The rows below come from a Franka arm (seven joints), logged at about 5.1 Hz.
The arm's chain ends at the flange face. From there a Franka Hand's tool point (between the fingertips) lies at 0.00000 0.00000 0.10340 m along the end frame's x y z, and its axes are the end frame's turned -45 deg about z.
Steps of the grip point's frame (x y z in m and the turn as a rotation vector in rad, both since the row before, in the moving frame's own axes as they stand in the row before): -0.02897, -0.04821, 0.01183, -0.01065, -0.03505, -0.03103; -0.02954, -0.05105, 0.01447, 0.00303, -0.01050, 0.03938; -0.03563, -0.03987, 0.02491, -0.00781, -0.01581, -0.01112; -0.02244, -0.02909, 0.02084, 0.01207, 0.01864, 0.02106; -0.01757, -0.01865, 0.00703, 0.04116, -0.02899, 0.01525
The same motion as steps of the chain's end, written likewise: -0.05284, -0.01697, 0.01190, -0.03231, -0.01725, -0.03103; -0.05599, -0.01574, 0.01448, -0.00528, -0.00957, 0.03938; -0.05281, -0.00473, 0.02493, -0.01670, -0.00566, -0.01112; -0.03694, -0.00246, 0.02087, 0.02172, 0.00465, 0.02106; -0.02049, 0.00016, 0.00716, 0.00861, -0.04960, 0.01525
